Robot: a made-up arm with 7 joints. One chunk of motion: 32 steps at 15 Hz.
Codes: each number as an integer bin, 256 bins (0 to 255) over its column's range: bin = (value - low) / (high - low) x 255, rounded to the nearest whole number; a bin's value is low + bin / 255 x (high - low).
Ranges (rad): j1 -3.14..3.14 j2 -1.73..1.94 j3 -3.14..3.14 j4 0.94..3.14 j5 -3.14..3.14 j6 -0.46..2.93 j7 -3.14..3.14
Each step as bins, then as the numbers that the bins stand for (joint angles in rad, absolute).
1 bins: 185 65 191 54 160 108 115
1 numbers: 1.4161 -0.7945 1.5638 1.4059 0.8004 0.9758 -0.3078
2 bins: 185 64 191 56 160 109 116
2 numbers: 1.4161 -0.8089 1.5638 1.4231 0.8004 0.9891 -0.2832
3 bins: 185 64 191 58 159 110 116
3 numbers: 1.4161 -0.8089 1.5638 1.4404 0.7758 1.0024 -0.2832
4 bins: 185 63 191 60 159 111 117
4 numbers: 1.4161 -0.8233 1.5638 1.4576 0.7758 1.0156 -0.2586
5 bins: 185 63 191 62 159 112 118
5 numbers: 1.4161 -0.8233 1.5638 1.4749 0.7758 1.0289 -0.2340
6 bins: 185 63 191 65 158 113 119
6 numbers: 1.4161 -0.8233 1.5638 1.5008 0.7511 1.0422 -0.2093
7 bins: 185 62 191 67 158 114 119
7 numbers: 1.4161 -0.8377 1.5638 1.5180 0.7511 1.0555 -0.2093
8 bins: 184 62 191 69 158 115 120
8 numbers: 1.3915 -0.8377 1.5638 1.5353 0.7511 1.0688 -0.1847
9 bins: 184 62 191 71 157 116 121
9 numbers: 1.3915 -0.8377 1.5638 1.5525 0.7265 1.0821 -0.1601
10 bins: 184 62 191 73 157 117 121
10 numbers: 1.3915 -0.8377 1.5638 1.5698 0.7265 1.0954 -0.1601
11 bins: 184 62 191 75 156 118 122
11 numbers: 1.3915 -0.8377 1.5638 1.5871 0.7019 1.1087 -0.1355
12 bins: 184 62 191 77 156 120 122
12 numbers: 1.3915 -0.8377 1.5638 1.6043 0.7019 1.1353 -0.1355
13 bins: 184 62 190 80 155 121 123
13 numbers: 1.3915 -0.8377 1.5392 1.6302 0.6773 1.1486 -0.1108
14 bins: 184 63 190 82 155 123 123
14 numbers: 1.3915 -0.8233 1.5392 1.6475 0.6773 1.1752 -0.1108
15 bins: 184 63 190 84 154 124 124
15 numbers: 1.3915 -0.8233 1.5392 1.6647 0.6526 1.1885 -0.0862
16 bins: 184 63 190 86 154 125 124
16 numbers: 1.3915 -0.8233 1.5392 1.6820 0.6526 1.2018 -0.0862
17 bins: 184 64 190 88 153 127 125
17 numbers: 1.3915 -0.8089 1.5392 1.6992 0.6280 1.2284 -0.0616
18 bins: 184 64 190 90 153 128 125
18 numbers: 1.3915 -0.8089 1.5392 1.7165 0.6280 1.2416 -0.0616
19 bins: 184 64 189 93 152 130 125
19 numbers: 1.3915 -0.8089 1.5146 1.7424 0.6034 1.2682 -0.0616
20 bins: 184 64 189 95 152 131 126
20 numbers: 1.3915 -0.8089 1.5146 1.7596 0.6034 1.2815 -0.0369
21 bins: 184 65 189 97 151 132 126
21 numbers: 1.3915 -0.7945 1.5146 1.7769 0.5787 1.2948 -0.0369
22 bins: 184 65 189 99 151 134 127
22 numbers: 1.3915 -0.7945 1.5146 1.7941 0.5787 1.3214 -0.0123
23 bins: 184 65 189 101 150 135 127
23 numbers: 1.3915 -0.7945 1.5146 1.8114 0.5541 1.3347 -0.0123
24 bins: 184 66 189 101 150 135 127
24 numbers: 1.3915 -0.7801 1.5146 1.8114 0.5541 1.3347 -0.0123
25 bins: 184 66 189 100 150 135 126
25 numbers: 1.3915 -0.7801 1.5146 1.8027 0.5541 1.3347 -0.0369
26 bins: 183 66 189 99 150 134 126
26 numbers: 1.3668 -0.7801 1.5146 1.7941 0.5541 1.3214 -0.0369
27 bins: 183 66 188 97 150 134 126
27 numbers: 1.3668 -0.7801 1.4900 1.7769 0.5541 1.3214 -0.0369
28 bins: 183 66 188 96 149 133 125
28 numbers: 1.3668 -0.7801 1.4900 1.7682 0.5295 1.3081 -0.0616
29 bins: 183 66 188 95 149 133 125
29 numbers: 1.3668 -0.7801 1.4900 1.7596 0.5295 1.3081 -0.0616
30 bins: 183 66 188 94 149 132 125
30 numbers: 1.3668 -0.7801 1.4900 1.7510 0.5295 1.2948 -0.0616
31 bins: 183 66 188 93 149 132 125
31 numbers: 1.3668 -0.7801 1.4900 1.7424 0.5295 1.2948 -0.0616
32 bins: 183 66 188 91 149 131 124
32 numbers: 1.3668 -0.7801 1.4900 1.7251 0.5295 1.2815 -0.0862
